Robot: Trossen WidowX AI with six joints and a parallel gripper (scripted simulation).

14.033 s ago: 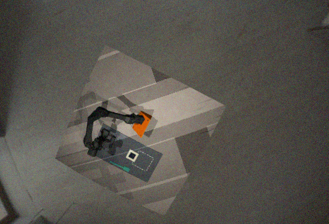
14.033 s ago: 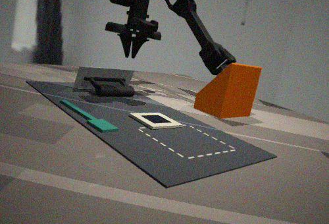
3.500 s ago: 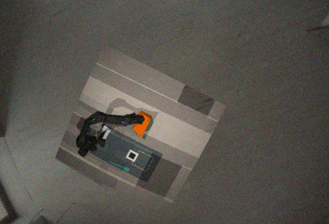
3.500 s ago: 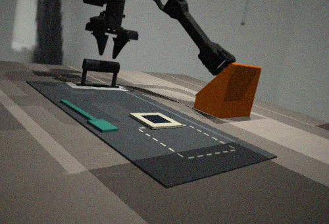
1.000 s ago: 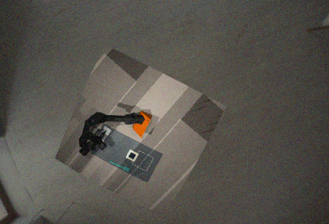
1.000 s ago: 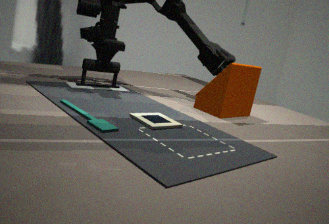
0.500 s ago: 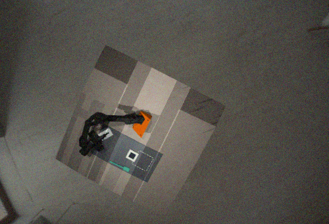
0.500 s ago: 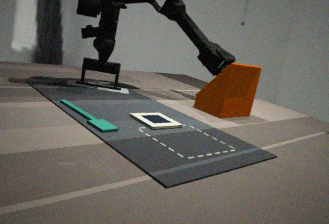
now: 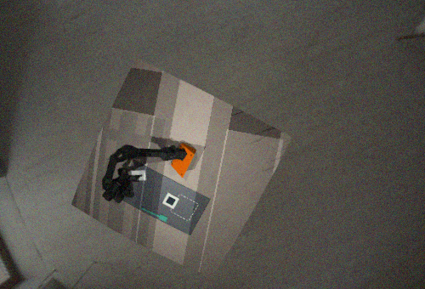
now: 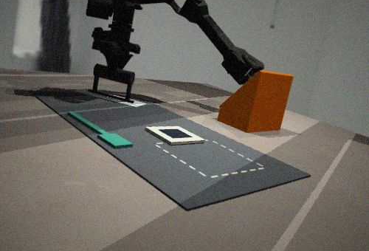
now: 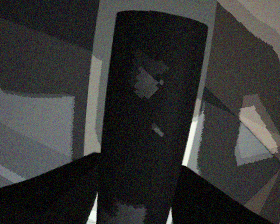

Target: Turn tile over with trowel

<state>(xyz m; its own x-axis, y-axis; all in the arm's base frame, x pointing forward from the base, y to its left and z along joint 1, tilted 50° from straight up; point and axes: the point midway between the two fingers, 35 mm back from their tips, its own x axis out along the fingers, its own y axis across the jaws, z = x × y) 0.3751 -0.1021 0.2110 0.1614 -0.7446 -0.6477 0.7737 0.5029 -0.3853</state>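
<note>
Now: gripper tip 28 cm to the right of the dark mat, 8 cm above it and 2 cm short of it. From my gripper tip the other things lie so: tile (34 cm to the left, 6 cm below, 1 cm behind).
</note>
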